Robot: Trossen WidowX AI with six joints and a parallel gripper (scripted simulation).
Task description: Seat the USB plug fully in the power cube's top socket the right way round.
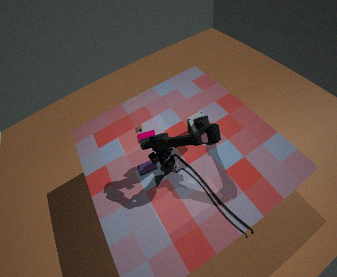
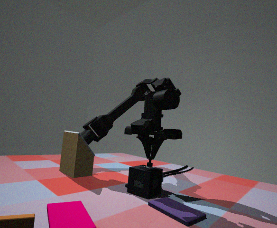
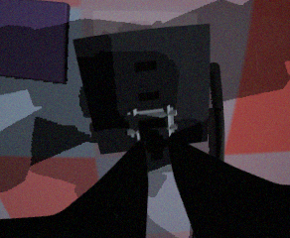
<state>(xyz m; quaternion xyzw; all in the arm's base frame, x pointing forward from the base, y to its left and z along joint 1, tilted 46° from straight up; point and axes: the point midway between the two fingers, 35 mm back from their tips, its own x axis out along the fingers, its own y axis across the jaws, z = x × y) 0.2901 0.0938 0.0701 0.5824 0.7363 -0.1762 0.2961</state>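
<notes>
Now: gripper tip 1 cm above the USB plug. Round my gripper tip: magenta block: 6 cm ahead, 27 cm to the right, 10 cm below; purple flat block: 14 cm ahead, 4 cm to the right, 10 cm below; silver-rimmed socket: 3 cm below.
</notes>
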